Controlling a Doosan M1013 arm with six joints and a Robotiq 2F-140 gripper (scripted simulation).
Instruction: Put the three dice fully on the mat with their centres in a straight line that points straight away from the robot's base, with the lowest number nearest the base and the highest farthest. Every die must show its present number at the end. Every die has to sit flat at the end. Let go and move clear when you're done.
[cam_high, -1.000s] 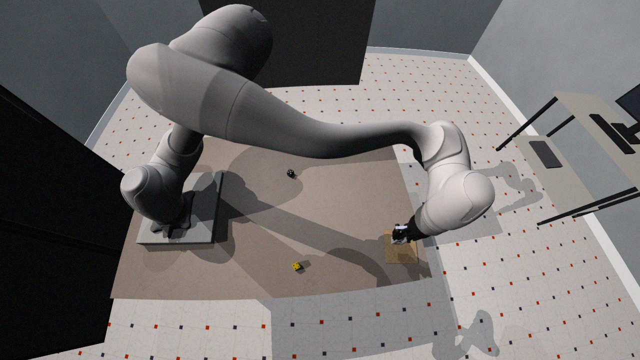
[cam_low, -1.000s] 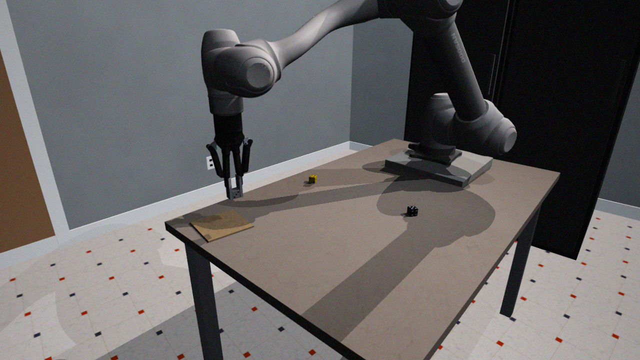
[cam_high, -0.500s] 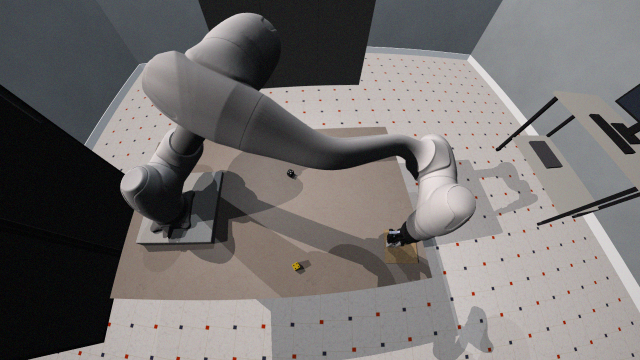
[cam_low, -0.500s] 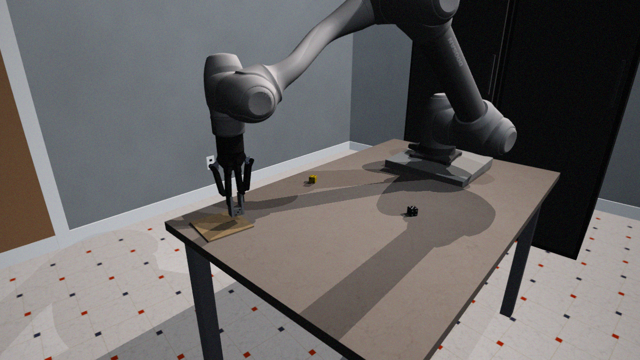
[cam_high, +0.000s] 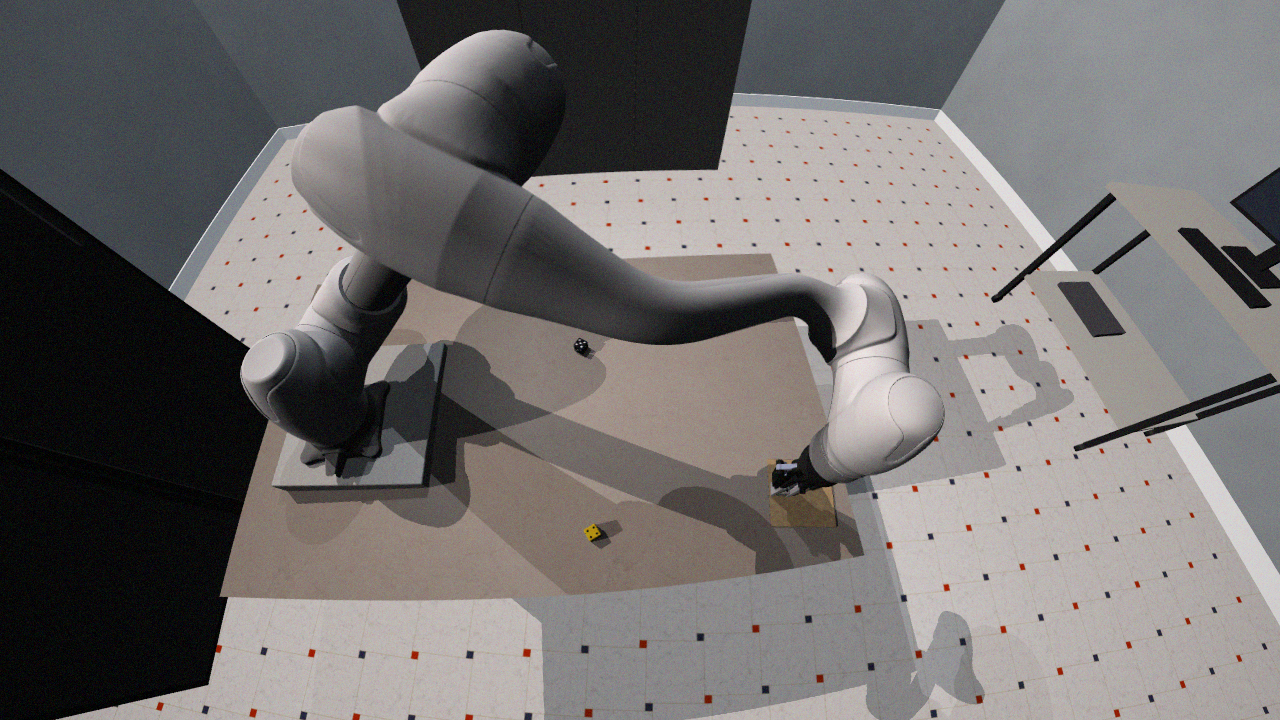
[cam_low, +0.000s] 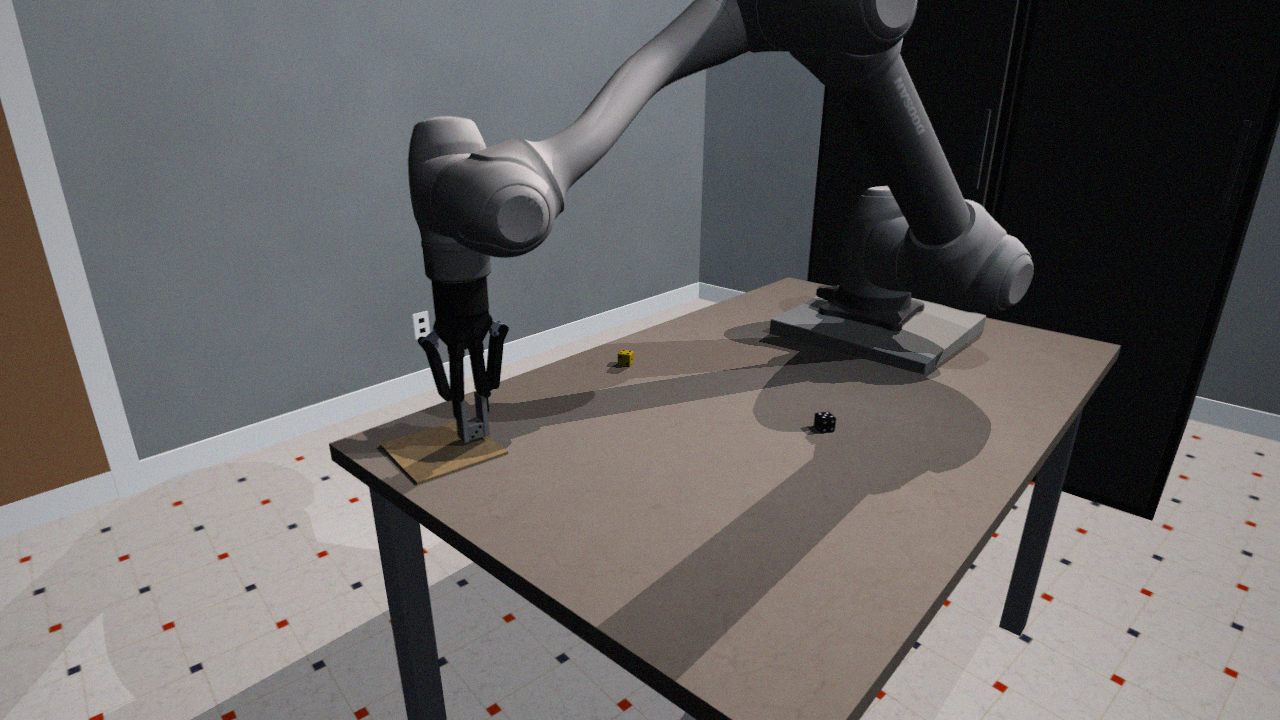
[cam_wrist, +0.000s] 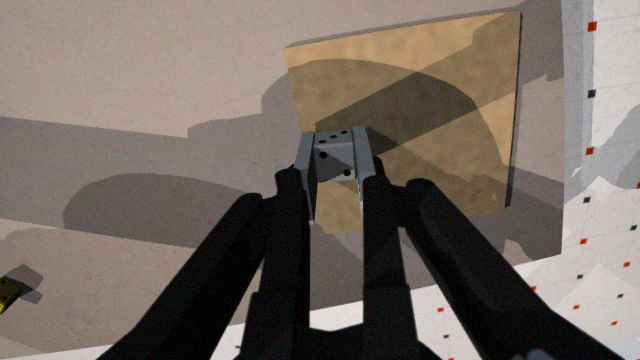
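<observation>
My gripper is now 20 mm above the grey die. Round my hand: tan mat (50 mm ahead, 40 mm below, 10 mm to the right); then black die (410 mm to the left, 360 mm behind, 30 mm below); then yellow die (390 mm behind, 30 mm below, 10 mm to the right).
</observation>
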